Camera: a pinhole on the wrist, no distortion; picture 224 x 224 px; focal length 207.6 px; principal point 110.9 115.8 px. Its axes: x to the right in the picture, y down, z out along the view. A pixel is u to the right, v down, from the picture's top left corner.
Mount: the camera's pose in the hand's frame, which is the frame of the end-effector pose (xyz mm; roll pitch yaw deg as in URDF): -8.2 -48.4 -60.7 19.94 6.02 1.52
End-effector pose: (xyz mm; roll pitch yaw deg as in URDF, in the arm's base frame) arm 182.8 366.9 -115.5 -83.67 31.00 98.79
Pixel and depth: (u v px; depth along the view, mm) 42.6 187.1 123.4
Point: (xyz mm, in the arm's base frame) 116.3 357.2 -46.9
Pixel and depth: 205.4 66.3 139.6
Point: 126.1 486.4 -39.7
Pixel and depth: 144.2 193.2 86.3
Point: 153.1 401.5 -80.5
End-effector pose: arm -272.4 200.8 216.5 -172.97 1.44 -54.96
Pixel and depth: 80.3 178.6 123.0
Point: -228.5 248.8 155.3
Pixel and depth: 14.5 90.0 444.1
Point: -128.5 514.3 -102.6
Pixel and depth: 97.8 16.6 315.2
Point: -12.0 382.7 69.2
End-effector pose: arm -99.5 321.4 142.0 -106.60 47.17 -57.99
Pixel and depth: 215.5 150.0 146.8
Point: 28.9 294.7 115.2
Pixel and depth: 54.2 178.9 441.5
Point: 205.7 615.0 169.0
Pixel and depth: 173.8 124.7 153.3
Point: 33.3 303.5 147.0
